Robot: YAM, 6 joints.
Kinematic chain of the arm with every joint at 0, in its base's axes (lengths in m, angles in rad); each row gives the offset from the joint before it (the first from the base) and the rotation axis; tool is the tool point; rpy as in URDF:
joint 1: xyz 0 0 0.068 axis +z
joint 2: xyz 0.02 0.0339 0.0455 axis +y
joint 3: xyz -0.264 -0.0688 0 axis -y
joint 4: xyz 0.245 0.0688 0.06 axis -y
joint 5: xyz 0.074 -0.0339 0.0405 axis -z
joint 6: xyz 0.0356 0 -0.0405 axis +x
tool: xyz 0 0 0 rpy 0 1.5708 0
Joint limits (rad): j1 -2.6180..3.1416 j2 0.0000..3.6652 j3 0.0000..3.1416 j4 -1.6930..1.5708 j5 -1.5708..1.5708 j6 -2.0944..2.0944
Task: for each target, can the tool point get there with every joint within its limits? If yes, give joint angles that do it. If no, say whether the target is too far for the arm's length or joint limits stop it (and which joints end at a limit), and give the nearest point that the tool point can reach.
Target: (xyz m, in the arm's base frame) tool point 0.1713 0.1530 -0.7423
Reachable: no: too far | nearest point 0.1784 0.1593 -0.3802 | short by 0.362 m
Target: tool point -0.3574 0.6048 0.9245
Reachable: no: too far | nearest point -0.2152 0.3641 0.5923 | short by 0.434 m
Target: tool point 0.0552 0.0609 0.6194
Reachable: yes | joints 0.6636 1.3482 2.6290 -1.3134 -0.4042 -1.5391
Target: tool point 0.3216 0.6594 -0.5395
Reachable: no: too far | nearest point 0.2171 0.4451 -0.2833 | short by 0.350 m
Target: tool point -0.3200 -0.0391 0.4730
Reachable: yes | joints 0.2262 0.4304 2.4682 -1.2993 -1.2416 1.7702
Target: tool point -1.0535 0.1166 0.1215
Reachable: no: too far | nearest point -0.6419 0.0710 0.1183 | short by 0.414 m
